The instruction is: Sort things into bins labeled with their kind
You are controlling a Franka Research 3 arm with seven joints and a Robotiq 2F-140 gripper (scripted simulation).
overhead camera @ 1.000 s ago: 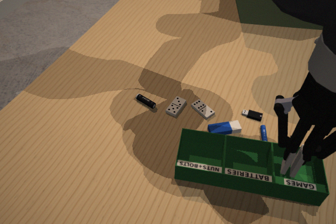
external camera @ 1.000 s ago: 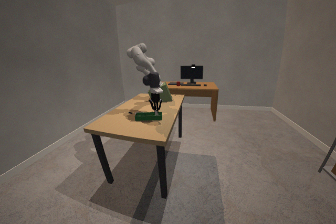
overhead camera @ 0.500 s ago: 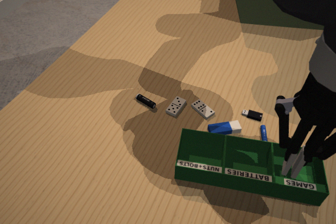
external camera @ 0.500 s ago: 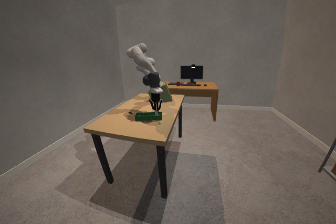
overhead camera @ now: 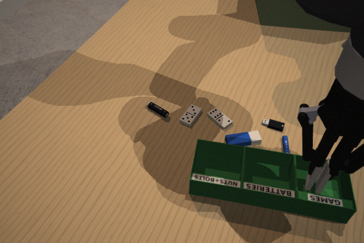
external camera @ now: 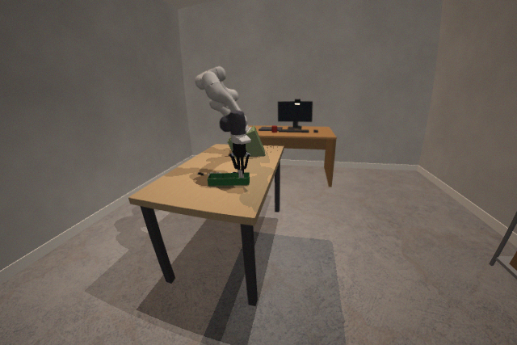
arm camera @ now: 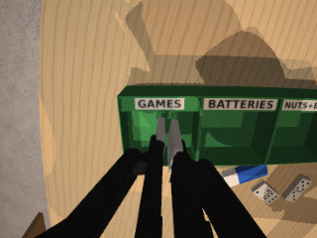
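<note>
My gripper is now 32 cm to the left of the black battery and 4 cm above it. From my hand the other things lie so: blue battery 6 cm behind, 7 cm to the right, 5 cm below; then black USB stick 10 cm behind, 11 cm to the right, 5 cm below; then eraser 3 cm behind, 14 cm to the right, 4 cm below.
</note>
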